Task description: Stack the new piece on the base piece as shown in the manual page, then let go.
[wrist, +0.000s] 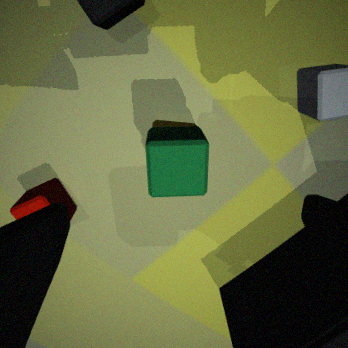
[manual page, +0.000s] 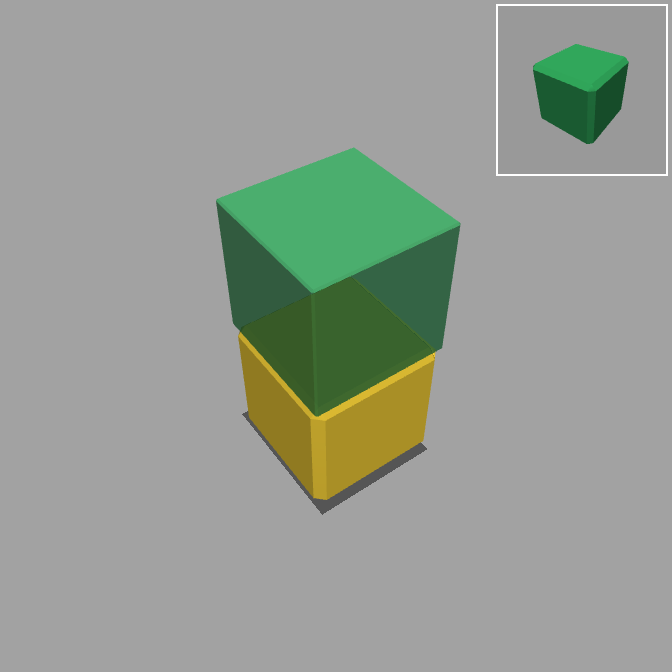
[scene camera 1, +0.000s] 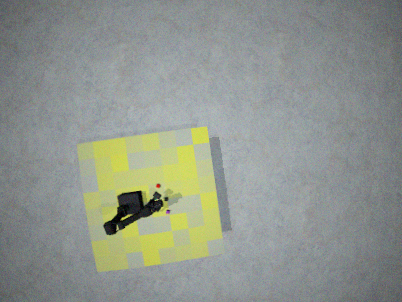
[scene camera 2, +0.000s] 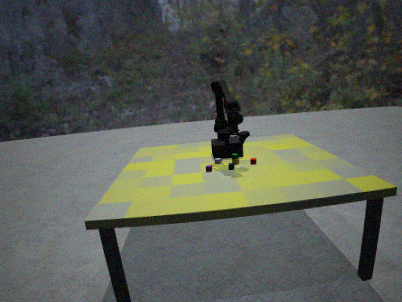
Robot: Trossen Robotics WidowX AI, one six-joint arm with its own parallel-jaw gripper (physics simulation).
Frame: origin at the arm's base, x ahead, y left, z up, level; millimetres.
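Seen in the pictures: gripper, fingertip midpoint: [wrist: 186,210] [scene camera 1: 154,199] [scene camera 2: 234,147]; arm's base, origin of the base link: [scene camera 1: 125,207] [scene camera 2: 222,139].
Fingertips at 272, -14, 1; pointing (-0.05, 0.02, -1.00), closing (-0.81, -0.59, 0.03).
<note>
Offsets run from my fingertips to a thing's top centre, as dx, dy, dz. Level surfaces: height alone.
A green cube {+1, +1, -36} [scene camera 2: 235,156] [wrist: 177,167] sits upright on a yellow-brown cube {-1, +4, -67} [scene camera 2: 236,162] [wrist: 172,122]. Most of the lower cube is hidden behind the green one in the wrist view, where a thin dark strip of it shows. The two look roughly lined up, but their exact overlap is hidden. My gripper [wrist: 186,210] is open, its black fingers wide apart to the lower left and lower right of the green cube, with visible gaps on both sides. In scene camera 1 the arm hides both cubes.
A red cube {+51, +95, -67} [scene camera 1: 158,185] [scene camera 2: 253,161] [wrist: 56,192], a black cube {+82, -52, -67} [scene camera 1: 166,199] [scene camera 2: 231,166] [wrist: 112,10], a purple cube {+54, -174, -67} [scene camera 1: 168,212] [scene camera 2: 209,168] and a pale grey cube {-62, -85, -67} [scene camera 2: 218,161] [wrist: 334,95] stand around the stack on the yellow-and-grey table {dz -97} [scene camera 1: 110,155] [scene camera 2: 210,202].
</note>
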